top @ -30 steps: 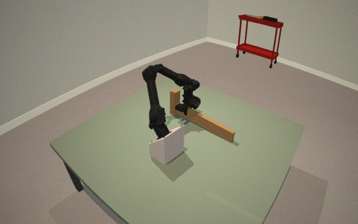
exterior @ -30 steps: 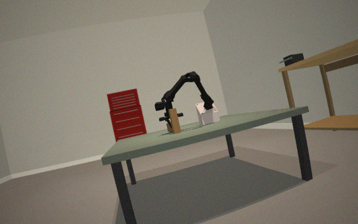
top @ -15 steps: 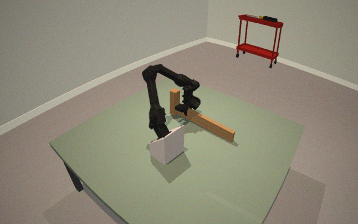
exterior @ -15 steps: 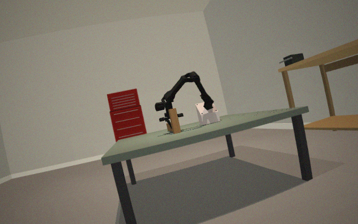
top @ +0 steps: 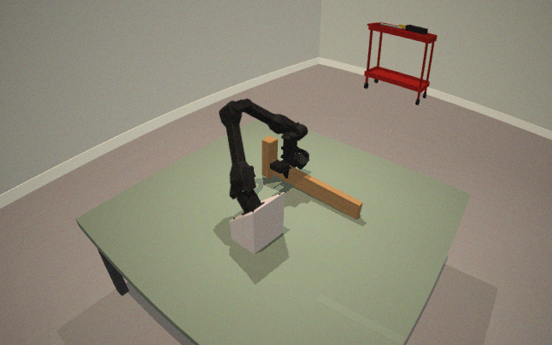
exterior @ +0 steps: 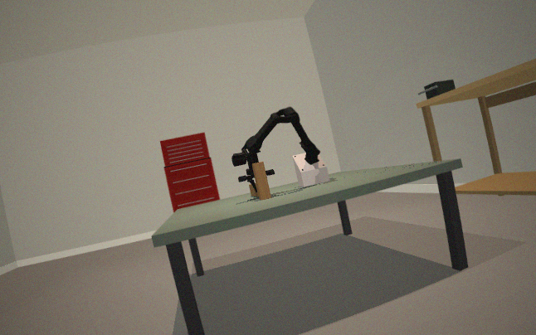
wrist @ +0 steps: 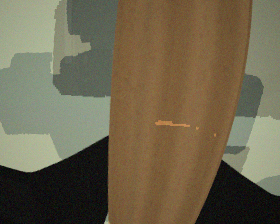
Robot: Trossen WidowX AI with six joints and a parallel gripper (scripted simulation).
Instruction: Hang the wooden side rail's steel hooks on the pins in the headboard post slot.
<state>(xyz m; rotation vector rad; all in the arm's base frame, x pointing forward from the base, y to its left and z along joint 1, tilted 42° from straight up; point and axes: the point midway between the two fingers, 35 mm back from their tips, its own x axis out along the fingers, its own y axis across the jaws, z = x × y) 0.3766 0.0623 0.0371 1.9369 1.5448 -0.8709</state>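
The wooden headboard post is 100 mm to the left of my gripper tip, 50 mm above it and 10 mm ahead of it.
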